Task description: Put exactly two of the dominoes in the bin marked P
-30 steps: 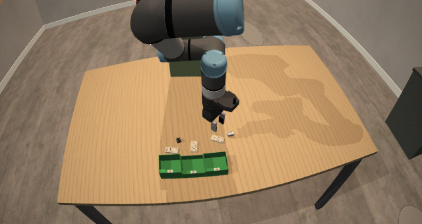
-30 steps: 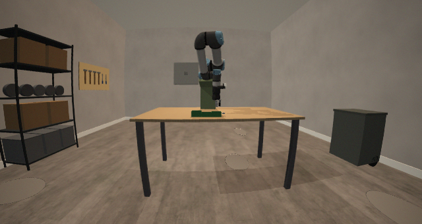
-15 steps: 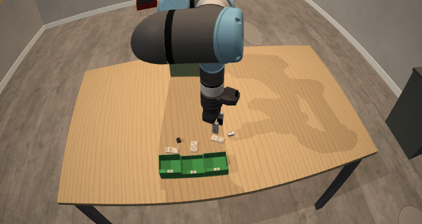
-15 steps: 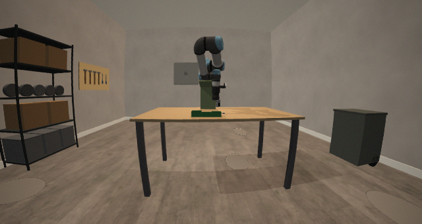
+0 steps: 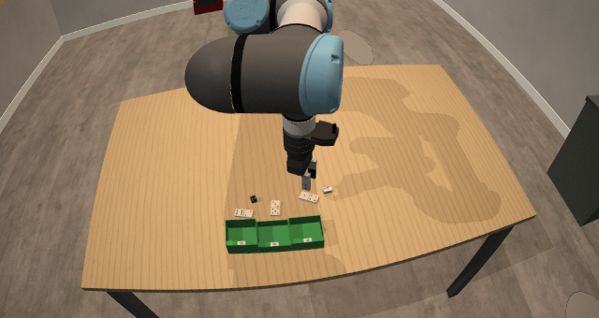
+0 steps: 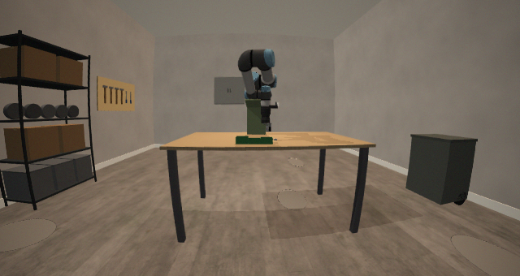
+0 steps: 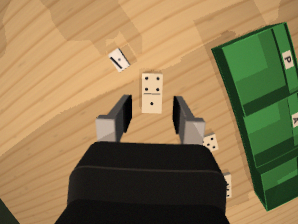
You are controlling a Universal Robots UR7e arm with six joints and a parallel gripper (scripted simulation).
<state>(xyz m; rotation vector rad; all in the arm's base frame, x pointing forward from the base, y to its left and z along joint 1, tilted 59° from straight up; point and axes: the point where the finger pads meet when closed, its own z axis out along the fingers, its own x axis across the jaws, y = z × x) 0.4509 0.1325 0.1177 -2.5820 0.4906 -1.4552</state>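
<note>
Now: hand 8 cm above the domino. Also, from my hand: grey piece: 8 cm below, 5 cm to the left, 2 cm behind; then bin marked P: 13 cm ahead, 10 cm to the right, 6 cm below.
</note>
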